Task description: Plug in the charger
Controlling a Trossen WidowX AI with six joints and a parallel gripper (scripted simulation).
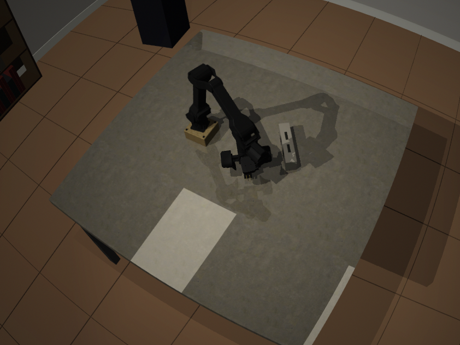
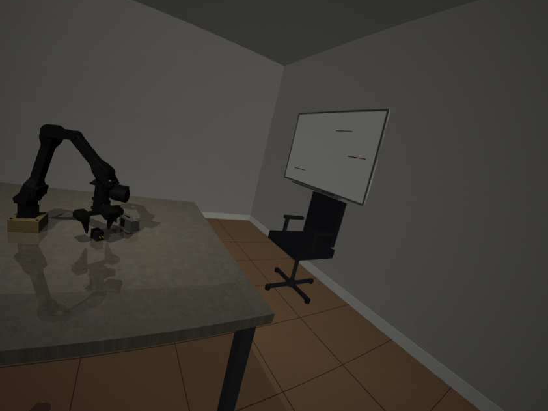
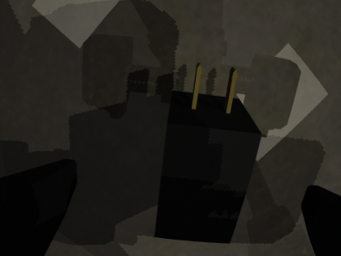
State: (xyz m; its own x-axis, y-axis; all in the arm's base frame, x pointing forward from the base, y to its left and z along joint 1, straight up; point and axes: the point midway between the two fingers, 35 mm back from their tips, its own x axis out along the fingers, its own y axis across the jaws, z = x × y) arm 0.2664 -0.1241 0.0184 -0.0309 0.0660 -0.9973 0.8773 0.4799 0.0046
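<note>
My gripper tip is now 2 cm to the left of the two-prong charger, 1 cm short of it and 1 cm above it.
</note>
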